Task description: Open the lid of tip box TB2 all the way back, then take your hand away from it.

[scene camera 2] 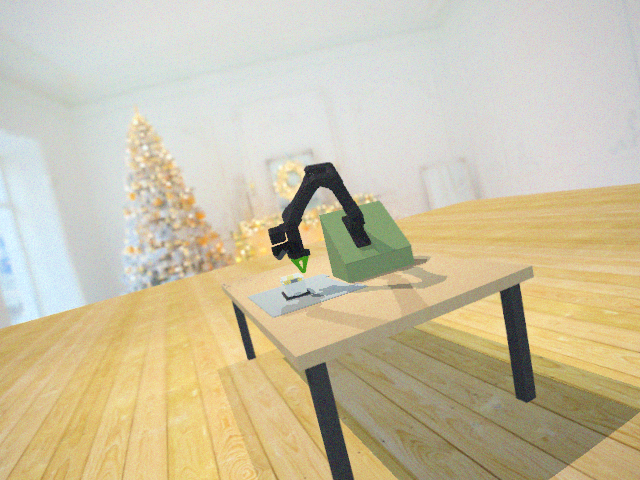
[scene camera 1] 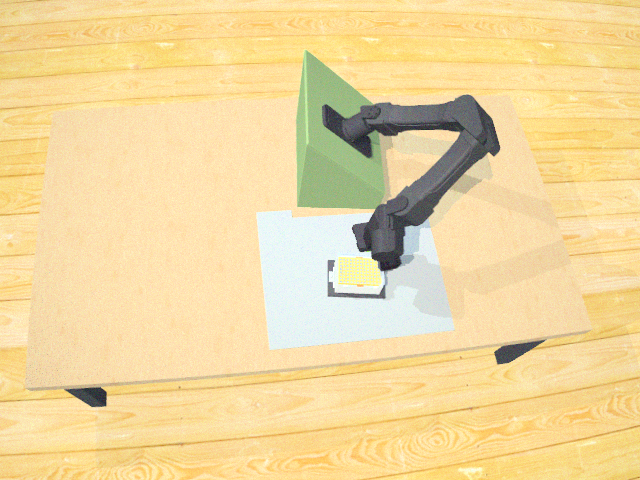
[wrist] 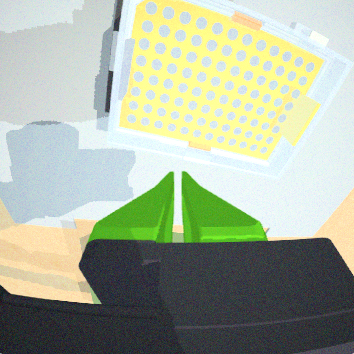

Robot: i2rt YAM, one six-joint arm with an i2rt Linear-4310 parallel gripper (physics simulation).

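Pixels of known places: gripper, fingertip midpoint: [scene camera 2: 304, 272] [scene camera 1: 365, 248] [wrist: 177, 179]; arm's base at its link origin: [scene camera 2: 355, 231] [scene camera 1: 346, 132].
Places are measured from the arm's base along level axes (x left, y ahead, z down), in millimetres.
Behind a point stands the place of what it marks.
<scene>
The tip box [scene camera 1: 359, 272] {x 38, y 358, z 117 mm} [scene camera 2: 292, 282] {x 102, y 357, z 131 mm} [wrist: 215, 85] {x 51, y 352, z 117 mm}, with a yellow top full of round holes and pale walls, sits on a dark base on the pale mat. No TB2 marking is readable. No lid standing up behind the box shows plainly; the lid's exact position is hard to tell. My gripper [scene camera 2: 303, 269] {x 56, y 292, z 113 mm} [wrist: 177, 179] {x 56, y 292, z 113 mm} is shut and empty, its green fingertips almost together. In the wrist view the tips are beside a long side of the box, apart from it in the picture. In scene camera 1 the arm's wrist largely hides the fingers and covers one box corner.
The pale mat [scene camera 1: 302, 320] {x -104, y 465, z 194 mm} [scene camera 2: 268, 304] {x 97, y 476, z 194 mm} lies on the wooden table [scene camera 1: 155, 232] {x -512, y 222, z 197 mm} [scene camera 2: 413, 310] {x 682, y 111, z 198 mm}. A green wedge-shaped block [scene camera 1: 338, 178] {x -20, y 123, z 40 mm} [scene camera 2: 382, 255] {x 116, y -56, z 121 mm} carries the arm's base and stands near the mat. The arm arches beside it.
</scene>
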